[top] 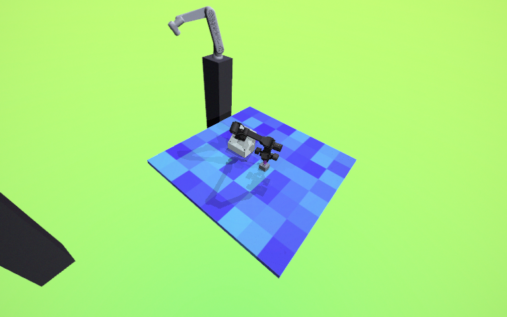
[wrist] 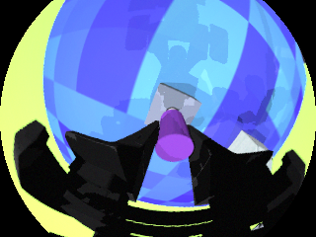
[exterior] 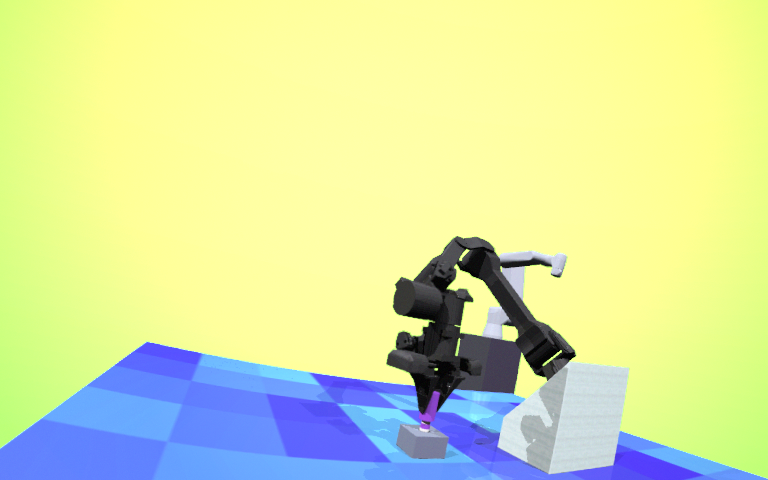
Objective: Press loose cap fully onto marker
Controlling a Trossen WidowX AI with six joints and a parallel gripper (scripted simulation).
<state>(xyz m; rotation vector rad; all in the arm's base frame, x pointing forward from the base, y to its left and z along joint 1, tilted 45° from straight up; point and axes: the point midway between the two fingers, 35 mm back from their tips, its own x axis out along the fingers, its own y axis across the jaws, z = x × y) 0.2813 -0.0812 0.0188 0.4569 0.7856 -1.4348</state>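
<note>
Now: the purple cap 1 cm above my gripper tip. From my gripper tip the other things lie so: grey holder block 5 cm below.
</note>
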